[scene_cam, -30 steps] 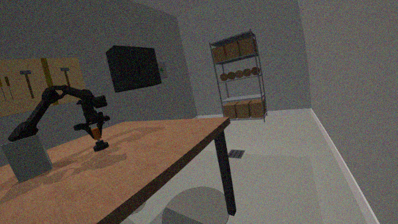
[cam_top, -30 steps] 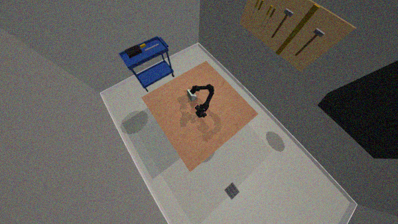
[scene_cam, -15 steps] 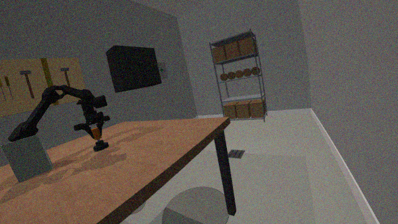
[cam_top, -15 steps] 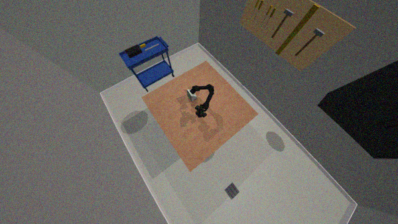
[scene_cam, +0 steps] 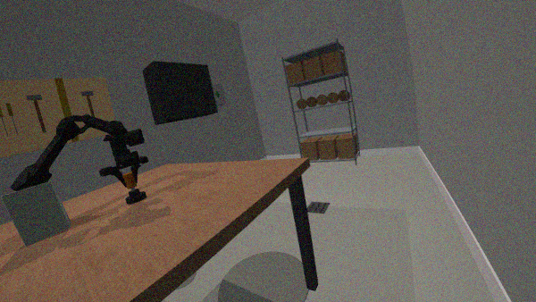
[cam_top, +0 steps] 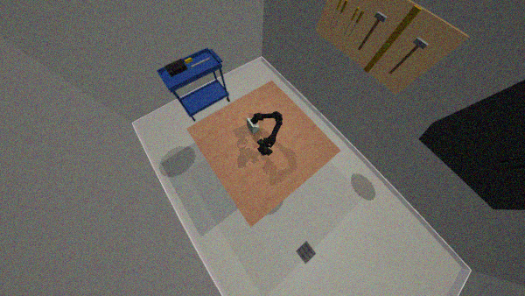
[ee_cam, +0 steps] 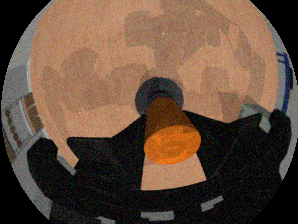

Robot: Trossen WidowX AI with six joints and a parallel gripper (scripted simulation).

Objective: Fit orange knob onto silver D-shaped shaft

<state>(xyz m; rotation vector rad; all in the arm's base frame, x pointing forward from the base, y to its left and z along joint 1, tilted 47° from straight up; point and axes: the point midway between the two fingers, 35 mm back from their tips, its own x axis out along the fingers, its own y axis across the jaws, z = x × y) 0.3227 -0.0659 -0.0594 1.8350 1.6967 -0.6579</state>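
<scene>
My gripper tip is 3 cm below the orange knob. Also, from my gripper tip: dark round pedestal (4 cm below).
</scene>
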